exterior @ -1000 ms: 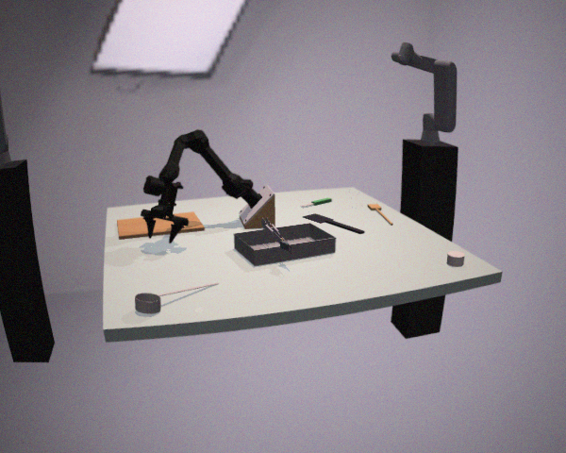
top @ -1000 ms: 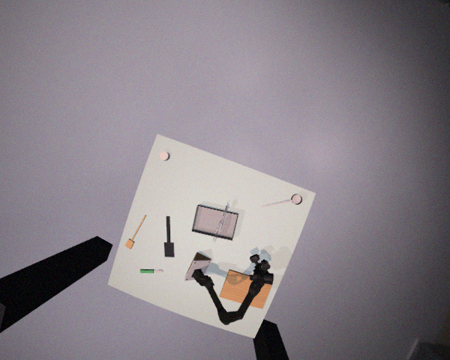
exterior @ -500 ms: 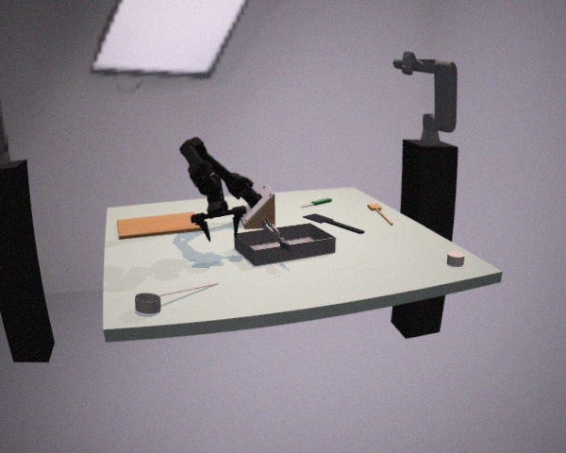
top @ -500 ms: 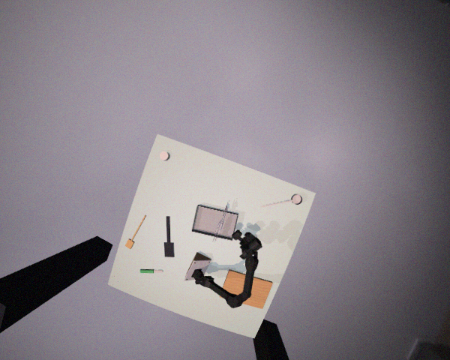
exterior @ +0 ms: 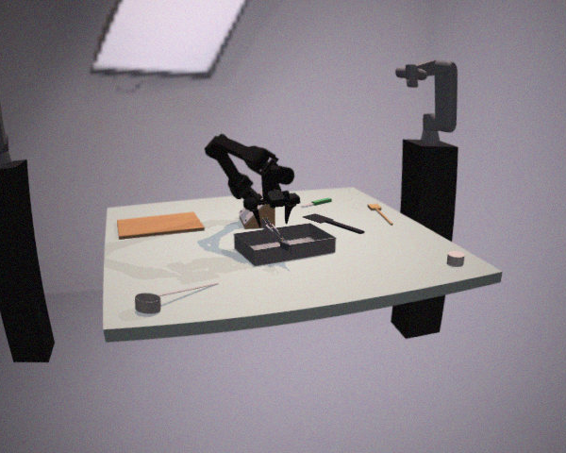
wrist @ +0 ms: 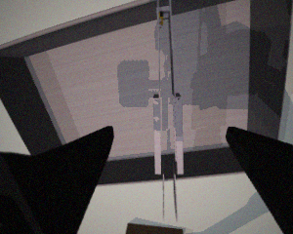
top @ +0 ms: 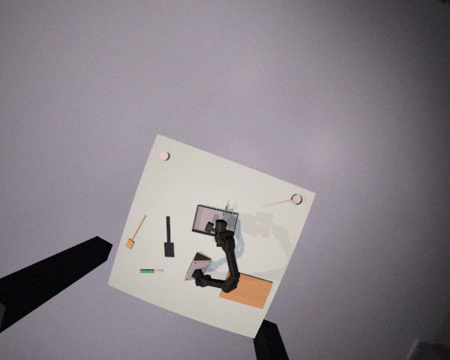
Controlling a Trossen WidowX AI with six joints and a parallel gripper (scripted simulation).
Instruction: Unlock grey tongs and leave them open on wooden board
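Right now the roasting tin is 70 mm below my gripper tip and 40 mm to the left of it. The rest, counted from my gripper tip: black spatula: 300 mm to the left, 290 mm behind, 90 mm below; puck: 590 mm to the left, 280 mm ahead, 80 mm below; wooden board: 410 mm to the right, 390 mm behind, 90 mm below.
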